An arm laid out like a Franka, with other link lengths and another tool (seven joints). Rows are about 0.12 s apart.
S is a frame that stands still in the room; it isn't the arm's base.
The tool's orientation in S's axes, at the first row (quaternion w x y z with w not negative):
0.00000 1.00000 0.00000 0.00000
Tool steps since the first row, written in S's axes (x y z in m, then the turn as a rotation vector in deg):
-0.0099 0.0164 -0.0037 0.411 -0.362 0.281
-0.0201 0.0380 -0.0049 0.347 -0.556 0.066
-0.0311 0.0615 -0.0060 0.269 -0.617 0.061
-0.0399 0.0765 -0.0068 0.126 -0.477 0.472
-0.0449 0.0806 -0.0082 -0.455 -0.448 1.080
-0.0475 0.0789 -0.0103 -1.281 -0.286 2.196
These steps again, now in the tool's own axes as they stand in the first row. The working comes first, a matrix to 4 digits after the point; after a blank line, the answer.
The tool's axes in the first row as the columns of a matrix, in S's axes (used below as rounded here):
1.0000 0.0000 0.0000
0.0000 -1.0000 0.0000
0.0000 0.0000 -1.0000

-0.0099 -0.0164 0.0037 0.411 0.362 -0.281
-0.0201 -0.0380 0.0049 0.347 0.556 -0.066
-0.0311 -0.0615 0.0060 0.269 0.617 -0.061
-0.0399 -0.0765 0.0068 0.126 0.477 -0.472
-0.0449 -0.0806 0.0082 -0.455 0.448 -1.080
-0.0475 -0.0789 0.0103 -1.281 0.286 -2.196

